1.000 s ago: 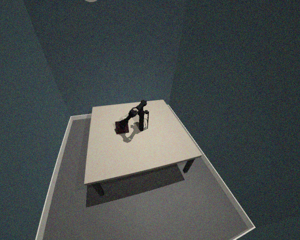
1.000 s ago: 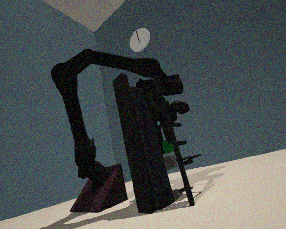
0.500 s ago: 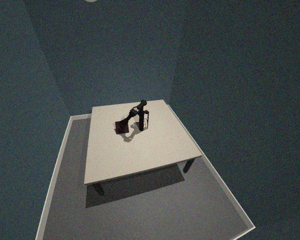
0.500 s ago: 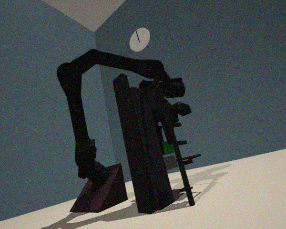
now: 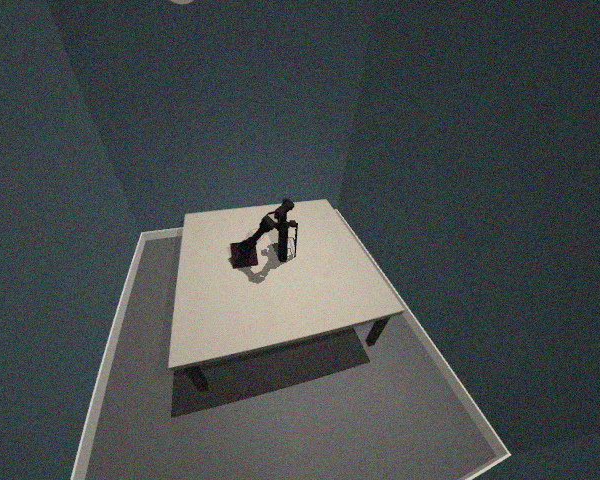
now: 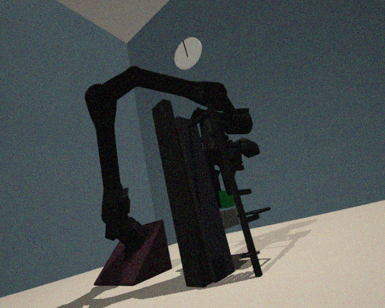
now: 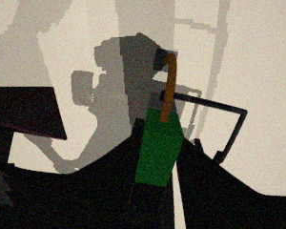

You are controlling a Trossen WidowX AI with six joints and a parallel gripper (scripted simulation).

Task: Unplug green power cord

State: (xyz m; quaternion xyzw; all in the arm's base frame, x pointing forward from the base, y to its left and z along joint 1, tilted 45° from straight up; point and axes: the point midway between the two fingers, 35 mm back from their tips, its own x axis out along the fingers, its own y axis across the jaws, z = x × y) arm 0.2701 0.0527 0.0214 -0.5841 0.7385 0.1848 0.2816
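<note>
My gripper tip is 30 mm to the left of the green plug. Round my gripper tip: thin black bar 110 mm to the right, 60 mm ahead, 10 mm above.
</note>
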